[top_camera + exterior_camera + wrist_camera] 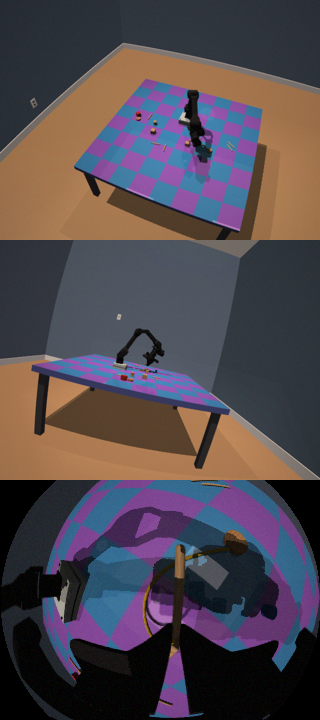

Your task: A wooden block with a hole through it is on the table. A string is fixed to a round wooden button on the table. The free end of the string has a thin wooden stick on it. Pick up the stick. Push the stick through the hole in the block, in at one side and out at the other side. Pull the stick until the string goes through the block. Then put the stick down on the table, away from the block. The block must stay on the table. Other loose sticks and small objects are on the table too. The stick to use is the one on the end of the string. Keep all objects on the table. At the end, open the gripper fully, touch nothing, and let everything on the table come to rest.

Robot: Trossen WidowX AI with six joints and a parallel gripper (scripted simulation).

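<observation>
My gripper tip is 10 mm to the right of the thin wooden stick and 10 mm past it. Also, from my gripper tip: wooden cylinder: 380 mm to the right, 150 mm behind, 50 mm below; then blue object: 120 mm ahead, 80 mm to the left, 50 mm below; then round wooden button: 140 mm to the left, 60 mm below, 20 mm ahead.
</observation>
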